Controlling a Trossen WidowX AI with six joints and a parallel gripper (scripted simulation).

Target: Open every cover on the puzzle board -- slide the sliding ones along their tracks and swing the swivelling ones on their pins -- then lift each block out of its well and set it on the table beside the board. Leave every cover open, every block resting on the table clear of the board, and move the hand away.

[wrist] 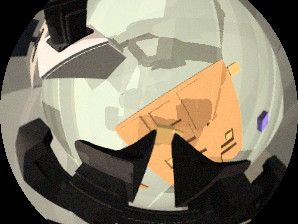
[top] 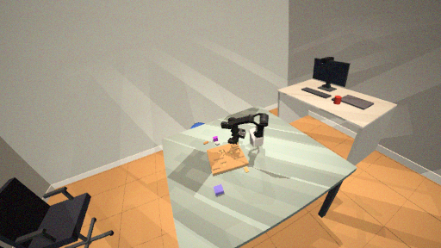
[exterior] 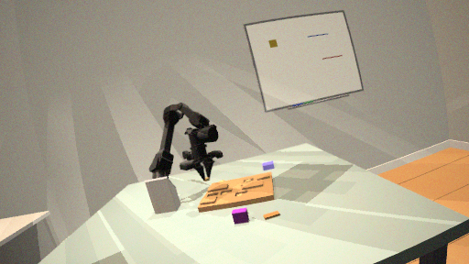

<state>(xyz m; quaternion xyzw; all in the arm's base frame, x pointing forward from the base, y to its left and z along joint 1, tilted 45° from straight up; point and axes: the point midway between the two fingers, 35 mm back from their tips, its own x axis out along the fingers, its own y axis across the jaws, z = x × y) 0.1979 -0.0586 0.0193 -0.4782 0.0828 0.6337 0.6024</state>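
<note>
Right now my gripper tip is 70 mm short of the small yellow piece, 210 mm to the right of it and 90 mm above it. Also, from my gripper tip: wooden puzzle board 120 mm ahead, 10 mm to the right, 80 mm below; then violet block 330 mm ahead, 240 mm to the left, 80 mm below.
</note>
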